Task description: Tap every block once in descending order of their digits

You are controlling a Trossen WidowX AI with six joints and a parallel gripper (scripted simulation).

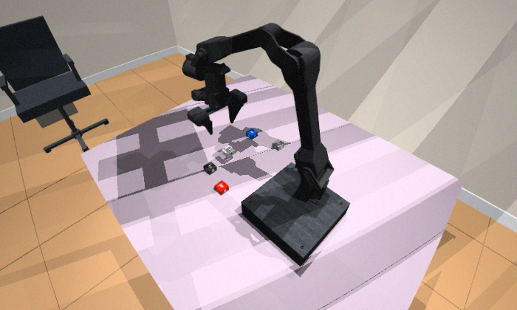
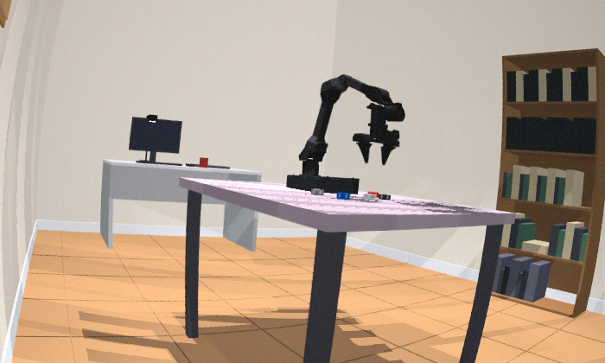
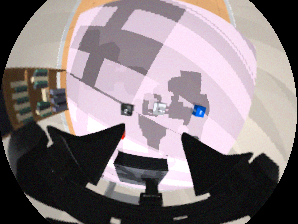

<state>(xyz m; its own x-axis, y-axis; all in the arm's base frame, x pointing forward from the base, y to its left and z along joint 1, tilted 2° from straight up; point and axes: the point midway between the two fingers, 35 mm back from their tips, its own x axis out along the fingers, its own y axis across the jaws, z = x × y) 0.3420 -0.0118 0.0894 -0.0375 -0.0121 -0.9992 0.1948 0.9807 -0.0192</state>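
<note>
Now: the red block 12 cm to the left of my gripper tip, 12 cm below it and 9 cm behind it. The rest, counted from my gripper tip: blue block: 14 cm to the right, 12 cm below, 1 cm behind; white block: 12 cm below, 2 cm to the right; black block: 12 cm below, 8 cm to the left.
</note>
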